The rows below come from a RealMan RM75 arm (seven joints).
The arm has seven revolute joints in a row. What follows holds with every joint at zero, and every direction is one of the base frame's.
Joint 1 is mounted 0.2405 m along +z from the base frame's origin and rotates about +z.
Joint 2 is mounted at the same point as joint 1 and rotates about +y.
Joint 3 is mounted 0.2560 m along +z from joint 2 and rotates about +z.
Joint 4 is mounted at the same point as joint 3 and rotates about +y.
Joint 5 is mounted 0.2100 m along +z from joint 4 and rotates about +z.
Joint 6 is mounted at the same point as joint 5 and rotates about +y.
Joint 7 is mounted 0.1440 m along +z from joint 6 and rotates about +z.
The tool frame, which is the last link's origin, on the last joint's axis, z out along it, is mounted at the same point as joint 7; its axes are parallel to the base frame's.
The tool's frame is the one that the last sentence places.
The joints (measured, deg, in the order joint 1, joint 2, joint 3, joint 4, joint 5, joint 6, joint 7), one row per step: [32.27 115.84 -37.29 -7.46 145.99 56.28 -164.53]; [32.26 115.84 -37.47 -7.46 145.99 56.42 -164.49]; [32.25 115.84 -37.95 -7.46 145.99 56.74 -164.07]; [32.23 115.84 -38.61 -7.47 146.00 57.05 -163.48]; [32.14 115.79 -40.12 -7.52 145.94 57.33 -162.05]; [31.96 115.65 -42.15 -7.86 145.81 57.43 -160.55]
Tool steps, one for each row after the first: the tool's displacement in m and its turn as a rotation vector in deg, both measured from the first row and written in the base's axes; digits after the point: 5 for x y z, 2 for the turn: [-0.00051 0.00001 -0.00022 -0.07 -0.06 0.20]; [-0.00188 0.00014 -0.00088 -0.28 0.10 0.71]; [-0.00344 0.00028 -0.00189 -0.62 0.35 1.30]; [-0.00573 0.00046 -0.00433 -1.63 0.94 2.27]; [-0.00820 0.00100 -0.00633 -2.98 1.12 3.36]
